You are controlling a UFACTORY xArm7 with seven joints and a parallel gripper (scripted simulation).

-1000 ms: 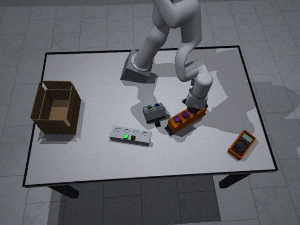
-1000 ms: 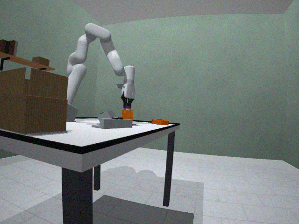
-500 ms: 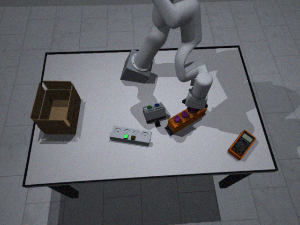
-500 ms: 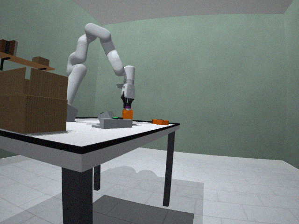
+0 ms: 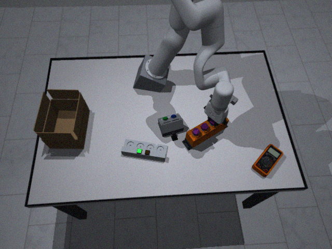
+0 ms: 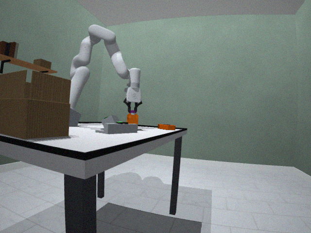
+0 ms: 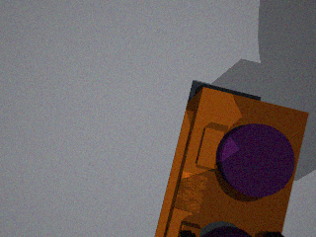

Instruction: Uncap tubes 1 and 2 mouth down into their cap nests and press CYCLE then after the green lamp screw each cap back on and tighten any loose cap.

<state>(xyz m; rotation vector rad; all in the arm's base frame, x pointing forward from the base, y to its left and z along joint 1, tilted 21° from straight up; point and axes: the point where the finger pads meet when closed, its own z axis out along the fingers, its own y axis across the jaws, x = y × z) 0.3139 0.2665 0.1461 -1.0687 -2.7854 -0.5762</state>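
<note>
Right now my hand is 1 cm above the purple cap. Round my hand: tube 1 (4 cm to the left, 3 cm behind, 1 cm below); then blue key (19 cm to the right, 6 cm below, 5 cm behind); then grey key housing (21 cm to the right, 8 cm below, 2 cm behind).
</note>
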